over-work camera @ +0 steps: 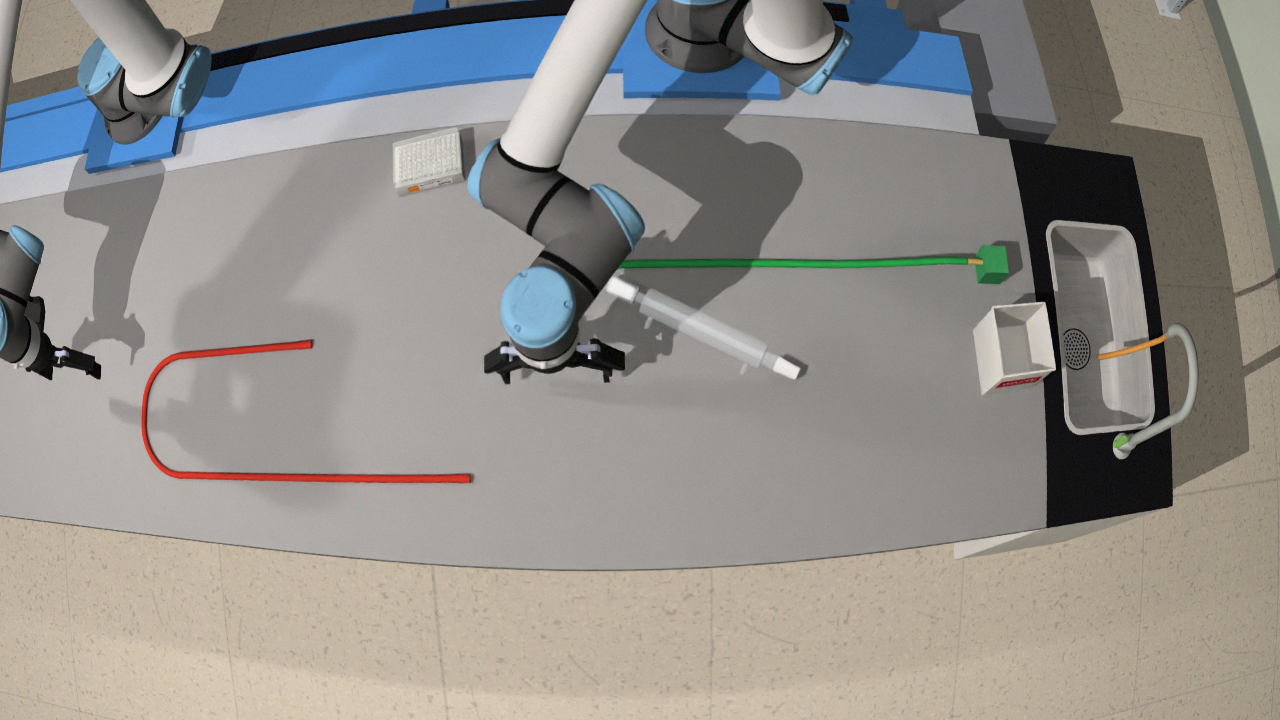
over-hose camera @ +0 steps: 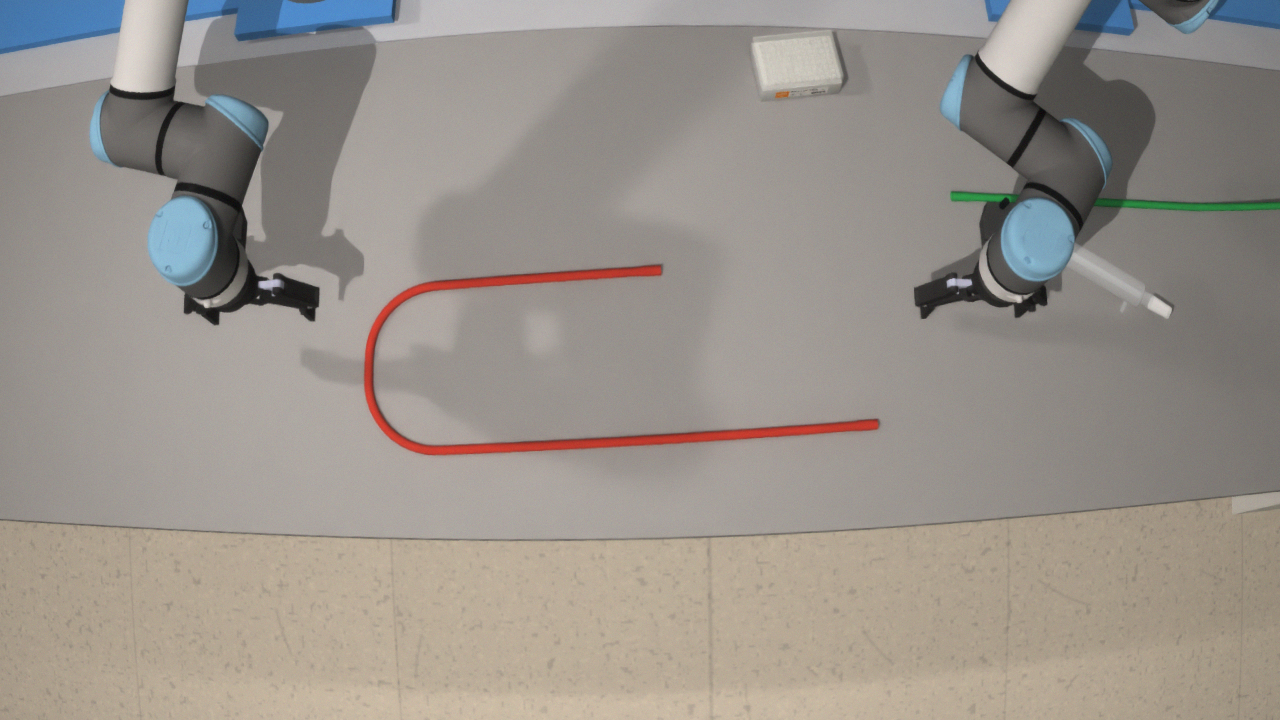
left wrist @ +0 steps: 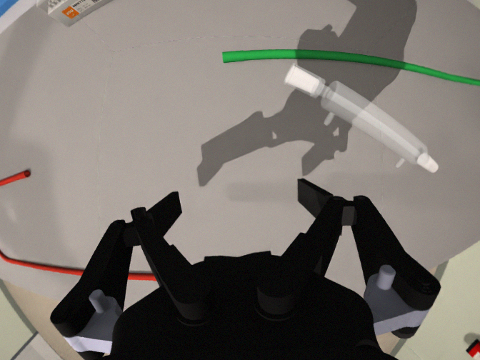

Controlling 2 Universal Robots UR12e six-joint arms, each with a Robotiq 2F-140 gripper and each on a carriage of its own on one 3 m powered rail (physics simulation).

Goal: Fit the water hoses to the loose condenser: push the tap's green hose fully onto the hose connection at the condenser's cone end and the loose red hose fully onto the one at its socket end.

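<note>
The clear condenser [over-hose camera: 1114, 275] [over-work camera: 707, 326] [left wrist: 372, 117] lies slantwise; in the left wrist view its wider socket end is upper left, its narrower cone end lower right. Two small hose connections stick out from its lower side there. The green hose [over-hose camera: 1199, 206] [over-work camera: 805, 263] [left wrist: 350, 57] lies behind it, free end left. The red hose [over-hose camera: 367, 367] [over-work camera: 358, 478] [left wrist: 55, 270] lies in a U, both ends free. My left gripper [over-hose camera: 977, 308] [over-work camera: 556, 371] [left wrist: 238, 196] is open and empty above the table, left of the condenser. My right gripper [over-hose camera: 260, 313] [over-work camera: 67, 369] is open and empty, left of the red hose.
A white labelled box [over-hose camera: 798, 65] [over-work camera: 427, 161] [left wrist: 70, 14] stands near the back edge. The green hose leads to a green block [over-work camera: 990, 265]. A white waste bin [over-work camera: 987, 353] stands beside the sink [over-work camera: 1054, 268], which has a curved tap [over-work camera: 1192, 376] at its right.
</note>
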